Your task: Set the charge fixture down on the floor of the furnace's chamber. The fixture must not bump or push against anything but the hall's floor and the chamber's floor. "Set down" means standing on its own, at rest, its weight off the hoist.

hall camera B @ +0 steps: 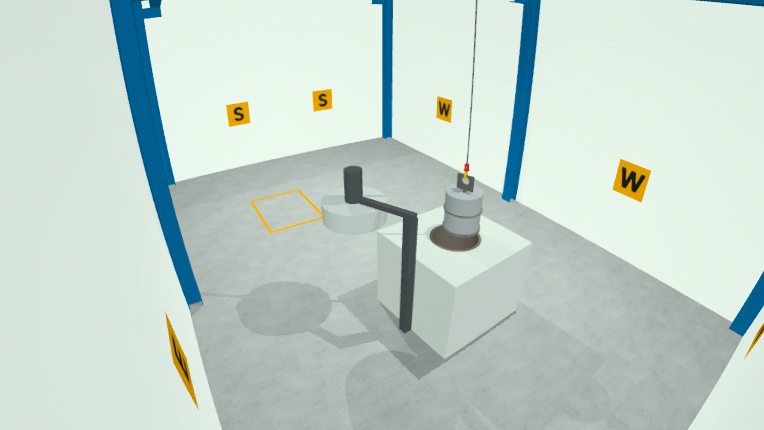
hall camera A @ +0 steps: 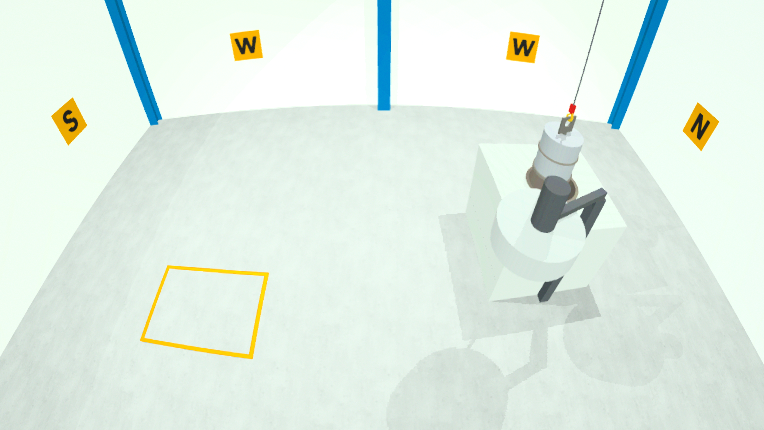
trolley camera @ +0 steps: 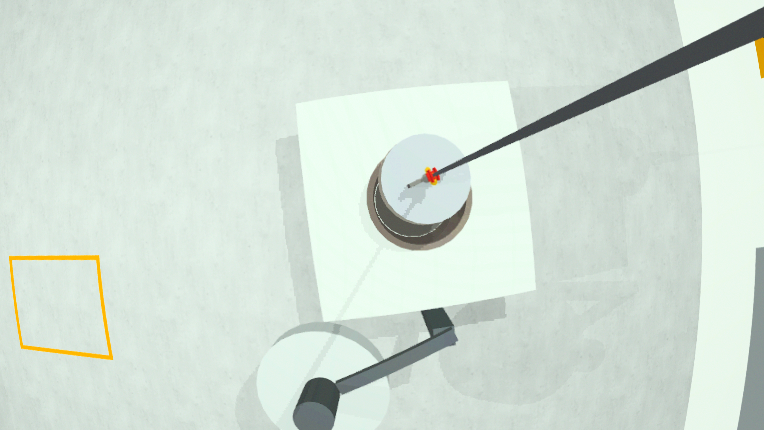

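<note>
The charge fixture (hall camera A: 557,157) (hall camera B: 462,209) (trolley camera: 417,154), a light grey drum with brown bands and a lug on top, hangs upright from my hook (hall camera A: 570,114) (hall camera B: 466,172) (trolley camera: 433,175), which is shut on it. The furnace (hall camera A: 481,235) (hall camera B: 486,301) (trolley camera: 342,213) is a white block with a round, brown-rimmed opening (hall camera A: 534,180) (hall camera B: 454,244) (trolley camera: 419,246) in its top. The fixture hangs over this opening, its bottom close to the mouth. In the trolley view a dark gap shows at lower left; the upper rim is hidden behind the fixture. The chamber's floor is mostly hidden.
A round white lid (hall camera A: 529,251) (hall camera B: 352,217) (trolley camera: 283,368) with a dark cylinder (hall camera A: 550,205) (hall camera B: 352,184) (trolley camera: 315,400) stands swung aside on a dark arm (hall camera A: 582,202) (hall camera B: 387,207) (trolley camera: 395,363) beside the furnace. A yellow outlined square (hall camera A: 218,270) (hall camera B: 260,216) (trolley camera: 53,258) is on the hall floor.
</note>
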